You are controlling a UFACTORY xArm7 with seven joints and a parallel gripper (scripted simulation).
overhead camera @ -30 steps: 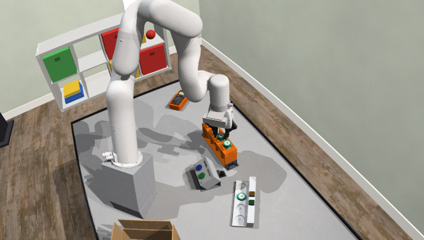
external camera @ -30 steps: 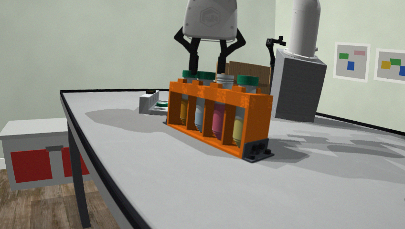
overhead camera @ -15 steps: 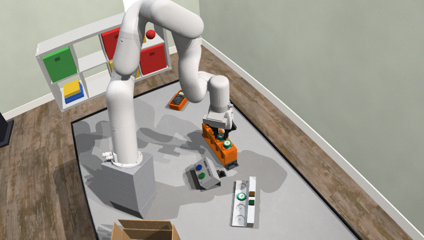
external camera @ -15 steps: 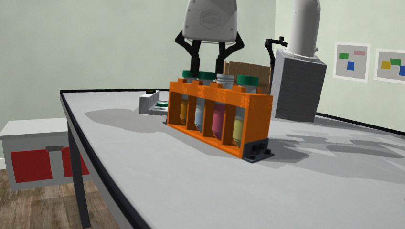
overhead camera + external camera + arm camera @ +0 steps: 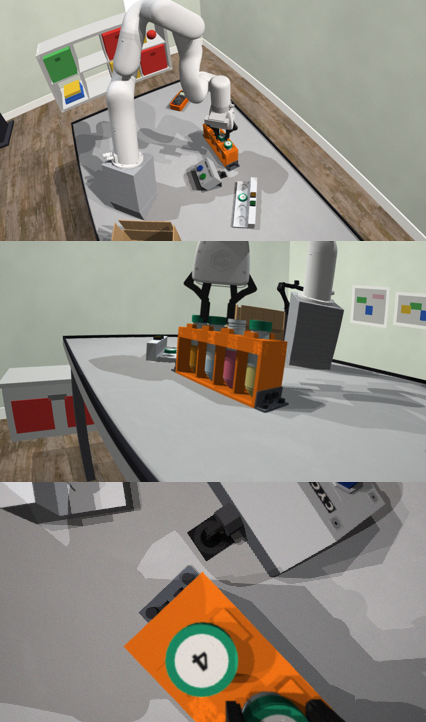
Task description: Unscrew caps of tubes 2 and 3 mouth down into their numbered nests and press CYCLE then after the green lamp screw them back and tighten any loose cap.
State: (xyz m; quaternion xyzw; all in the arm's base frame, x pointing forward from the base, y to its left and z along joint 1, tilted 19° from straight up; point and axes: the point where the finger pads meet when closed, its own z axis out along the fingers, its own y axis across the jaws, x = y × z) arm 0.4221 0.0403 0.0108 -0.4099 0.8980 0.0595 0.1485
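Now: hand 10 mm above the tube 3 threaded neck. Round my hand: cap 4 (50 mm to the right, 10 mm below); then cap 1 (100 mm to the left, 10 mm below, 10 mm behind); then cap 3 (10 mm below).
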